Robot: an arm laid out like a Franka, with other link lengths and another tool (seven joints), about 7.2 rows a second.
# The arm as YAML. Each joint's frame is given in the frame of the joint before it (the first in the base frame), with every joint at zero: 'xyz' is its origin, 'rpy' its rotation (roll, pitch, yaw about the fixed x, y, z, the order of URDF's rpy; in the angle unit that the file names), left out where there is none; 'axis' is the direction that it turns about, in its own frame. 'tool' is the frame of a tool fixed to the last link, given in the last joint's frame.
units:
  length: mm
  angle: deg
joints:
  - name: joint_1
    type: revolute
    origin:
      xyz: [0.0, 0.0, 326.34]
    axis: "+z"
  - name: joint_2
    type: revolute
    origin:
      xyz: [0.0, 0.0, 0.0]
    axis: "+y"
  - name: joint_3
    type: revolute
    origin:
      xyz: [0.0, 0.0, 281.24]
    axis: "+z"
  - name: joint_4
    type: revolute
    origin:
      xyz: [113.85, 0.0, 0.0]
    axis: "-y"
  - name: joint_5
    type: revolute
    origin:
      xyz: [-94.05, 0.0, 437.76]
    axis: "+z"
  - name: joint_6
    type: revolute
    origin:
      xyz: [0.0, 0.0, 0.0]
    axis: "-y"
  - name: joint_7
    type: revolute
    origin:
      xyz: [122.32, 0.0, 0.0]
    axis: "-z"
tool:
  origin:
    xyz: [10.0, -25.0, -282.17]
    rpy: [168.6, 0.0, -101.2]
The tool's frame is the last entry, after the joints.
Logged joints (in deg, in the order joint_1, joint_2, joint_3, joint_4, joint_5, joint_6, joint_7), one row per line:
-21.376 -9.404 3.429 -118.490 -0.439 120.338 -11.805
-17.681 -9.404 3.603 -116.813 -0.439 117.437 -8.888
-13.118 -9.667 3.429 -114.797 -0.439 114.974 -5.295
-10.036 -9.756 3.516 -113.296 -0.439 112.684 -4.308
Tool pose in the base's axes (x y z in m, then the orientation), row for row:
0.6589 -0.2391 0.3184 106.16 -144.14 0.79
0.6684 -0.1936 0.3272 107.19 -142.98 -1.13
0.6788 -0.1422 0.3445 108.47 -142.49 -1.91
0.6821 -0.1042 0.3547 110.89 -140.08 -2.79
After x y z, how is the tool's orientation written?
As a rotation vector, in degrees.
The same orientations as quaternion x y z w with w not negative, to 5 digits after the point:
0.59300 -0.80515 0.00441 0.00858
0.59979 -0.80005 -0.00632 0.01133
0.60566 -0.79561 -0.01066 0.00795
0.62056 -0.78392 -0.01561 0.01151

